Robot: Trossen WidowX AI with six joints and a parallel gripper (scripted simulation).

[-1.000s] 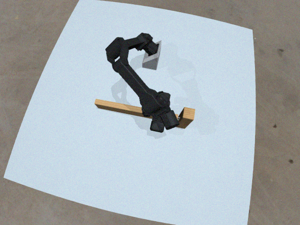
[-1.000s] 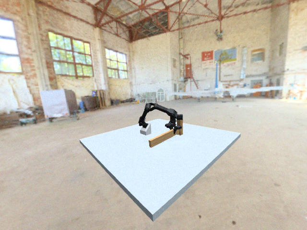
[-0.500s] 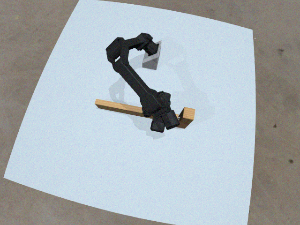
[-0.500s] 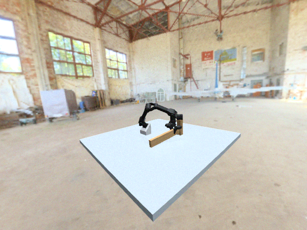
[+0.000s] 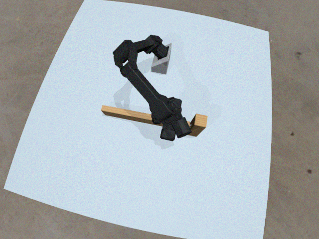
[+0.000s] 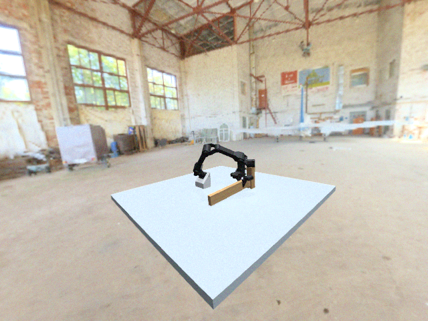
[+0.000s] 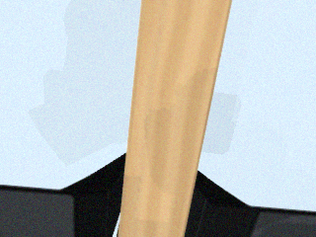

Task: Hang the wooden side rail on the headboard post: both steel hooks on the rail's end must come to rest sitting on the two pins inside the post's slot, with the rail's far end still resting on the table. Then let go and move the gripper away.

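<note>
Now: gripper tip 12 cm to the right of the headboard post and 4 cm below it.
</note>
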